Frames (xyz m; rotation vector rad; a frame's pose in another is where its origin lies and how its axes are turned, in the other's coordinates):
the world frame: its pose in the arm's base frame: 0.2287 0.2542 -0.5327 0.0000 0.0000 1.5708
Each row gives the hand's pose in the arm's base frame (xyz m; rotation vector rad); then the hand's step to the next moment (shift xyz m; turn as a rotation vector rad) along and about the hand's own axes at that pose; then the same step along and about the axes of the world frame.
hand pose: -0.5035 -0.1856 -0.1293 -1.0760 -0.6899 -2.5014
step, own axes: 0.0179 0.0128 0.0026 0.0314 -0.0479 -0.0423
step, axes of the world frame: -0.0111 0.0042 0.0187 0.0130 0.0681 -0.0163
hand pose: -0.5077 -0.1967 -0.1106 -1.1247 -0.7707 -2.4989
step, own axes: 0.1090 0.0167 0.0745 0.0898 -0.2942 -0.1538
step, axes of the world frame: 0.0246 0.0185 0.1295 0.1460 0.2874 -0.1198
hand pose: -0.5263 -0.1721 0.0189 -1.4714 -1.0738 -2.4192
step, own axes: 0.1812 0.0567 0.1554 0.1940 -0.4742 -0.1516
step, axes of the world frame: 0.1000 -0.0439 0.2197 0.3075 0.4184 -0.1261
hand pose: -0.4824 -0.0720 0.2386 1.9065 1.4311 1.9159
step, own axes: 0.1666 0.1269 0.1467 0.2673 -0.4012 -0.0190
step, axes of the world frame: 0.1130 -0.1506 0.1730 0.3839 0.2873 -0.0535
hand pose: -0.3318 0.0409 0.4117 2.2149 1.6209 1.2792
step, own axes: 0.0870 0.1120 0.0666 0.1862 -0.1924 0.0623
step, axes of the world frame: 0.0493 -0.1335 0.0656 0.2584 0.0852 -0.0390
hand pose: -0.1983 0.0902 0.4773 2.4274 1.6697 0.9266
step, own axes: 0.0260 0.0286 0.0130 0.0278 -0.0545 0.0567
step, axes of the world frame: 0.0143 -0.0365 0.0113 0.0627 0.0105 -0.0541
